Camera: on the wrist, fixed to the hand. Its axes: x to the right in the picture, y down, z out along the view.
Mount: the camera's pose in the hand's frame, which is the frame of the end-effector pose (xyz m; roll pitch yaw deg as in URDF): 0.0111 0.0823 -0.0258 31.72 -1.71 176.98
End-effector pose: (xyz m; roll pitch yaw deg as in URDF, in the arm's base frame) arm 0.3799 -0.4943 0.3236 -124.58 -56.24 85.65
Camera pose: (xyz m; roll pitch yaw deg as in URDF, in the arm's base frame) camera 0.4515 -0.4493 0.3033 156.77 59.70 -93.75
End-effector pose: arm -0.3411 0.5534 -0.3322 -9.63 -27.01 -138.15
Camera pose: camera -0.3105 0.4777 -0.3621 39.69 25.78 38.23
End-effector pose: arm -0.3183 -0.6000 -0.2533 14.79 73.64 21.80
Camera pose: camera -0.3509 -0.5202 -0.2651 26.73 -75.85 -168.40
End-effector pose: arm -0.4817 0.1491 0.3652 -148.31 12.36 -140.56
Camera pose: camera -0.5397 0.2097 0.3420 179.67 -9.31 41.13
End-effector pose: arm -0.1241 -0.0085 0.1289 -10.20 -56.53 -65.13
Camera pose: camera -0.0382 -0.0122 0.1161 37.11 55.24 109.12
